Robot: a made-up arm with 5 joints. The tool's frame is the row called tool.
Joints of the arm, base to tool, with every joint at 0 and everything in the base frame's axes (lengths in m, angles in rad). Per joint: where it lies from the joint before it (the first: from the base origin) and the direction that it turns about. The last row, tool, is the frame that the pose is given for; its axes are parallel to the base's.
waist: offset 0 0 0.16 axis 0 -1 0
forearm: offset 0.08 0.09 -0.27 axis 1 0 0
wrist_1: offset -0.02 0.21 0.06 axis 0 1 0
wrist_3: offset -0.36 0.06 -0.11 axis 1 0 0
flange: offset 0.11 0.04 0.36 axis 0 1 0
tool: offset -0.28 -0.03 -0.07
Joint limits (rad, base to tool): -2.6..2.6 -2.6..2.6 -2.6..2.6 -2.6..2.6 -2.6..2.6
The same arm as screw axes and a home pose.
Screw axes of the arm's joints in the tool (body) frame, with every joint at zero. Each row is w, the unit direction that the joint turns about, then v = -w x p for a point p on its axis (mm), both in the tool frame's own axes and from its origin. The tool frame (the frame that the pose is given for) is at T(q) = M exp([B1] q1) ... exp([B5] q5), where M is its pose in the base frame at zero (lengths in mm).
B1: w 0 -1 0 v 30 0 -470
B2: w 1 0 0 v 0 -240 280
B3: w 0 1 0 v 180 0 530
B4: w 1 0 0 v 0 -290 10
B5: w 0 1 0 v -70 0 280
M =
1 0 0 -470
0 1 0 370
0 0 1 130
0 0 0 1
Joint limits (deg, base to tool): -148.97..148.97 -148.97..148.97 -148.97..148.97 -148.97..148.97 -148.97..148.97

